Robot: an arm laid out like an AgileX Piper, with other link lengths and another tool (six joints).
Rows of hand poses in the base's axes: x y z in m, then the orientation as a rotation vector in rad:
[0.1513, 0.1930, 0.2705, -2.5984, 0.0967, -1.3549]
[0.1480, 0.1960, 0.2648, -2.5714, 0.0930, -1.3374]
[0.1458, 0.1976, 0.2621, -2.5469, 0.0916, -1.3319]
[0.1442, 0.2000, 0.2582, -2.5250, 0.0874, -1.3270]
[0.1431, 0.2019, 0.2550, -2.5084, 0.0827, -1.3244]
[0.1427, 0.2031, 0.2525, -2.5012, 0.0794, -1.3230]
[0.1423, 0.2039, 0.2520, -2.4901, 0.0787, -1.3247]
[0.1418, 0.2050, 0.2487, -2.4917, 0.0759, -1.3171]
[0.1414, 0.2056, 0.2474, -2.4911, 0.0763, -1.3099]
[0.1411, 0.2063, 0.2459, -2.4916, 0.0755, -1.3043]
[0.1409, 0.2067, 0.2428, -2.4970, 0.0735, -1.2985]
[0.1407, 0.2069, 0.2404, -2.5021, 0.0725, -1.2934]
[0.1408, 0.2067, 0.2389, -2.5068, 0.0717, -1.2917]
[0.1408, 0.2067, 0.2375, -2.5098, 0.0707, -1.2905]
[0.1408, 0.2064, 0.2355, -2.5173, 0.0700, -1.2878]
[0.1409, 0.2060, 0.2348, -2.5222, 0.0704, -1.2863]
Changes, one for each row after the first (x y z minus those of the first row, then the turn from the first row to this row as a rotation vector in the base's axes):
[-0.0033, 0.0030, -0.0057, 0.0276, 0.0008, 0.0167]
[-0.0055, 0.0046, -0.0084, 0.0490, -0.0044, 0.0278]
[-0.0071, 0.0070, -0.0123, 0.0673, -0.0094, 0.0396]
[-0.0082, 0.0089, -0.0155, 0.0802, -0.0140, 0.0491]
[-0.0086, 0.0101, -0.0180, 0.0856, -0.0159, 0.0542]
[-0.0090, 0.0109, -0.0185, 0.0935, -0.0209, 0.0581]
[-0.0095, 0.0120, -0.0218, 0.0945, -0.0160, 0.0614]
[-0.0099, 0.0126, -0.0231, 0.0980, -0.0118, 0.0633]
[-0.0102, 0.0133, -0.0246, 0.0996, -0.0083, 0.0652]
[-0.0104, 0.0137, -0.0277, 0.0970, -0.0031, 0.0661]
[-0.0106, 0.0139, -0.0301, 0.0947, 0.0017, 0.0663]
[-0.0105, 0.0137, -0.0316, 0.0914, 0.0043, 0.0655]
[-0.0105, 0.0137, -0.0330, 0.0891, 0.0060, 0.0654]
[-0.0105, 0.0134, -0.0350, 0.0840, 0.0102, 0.0639]
[-0.0104, 0.0130, -0.0357, 0.0808, 0.0128, 0.0622]

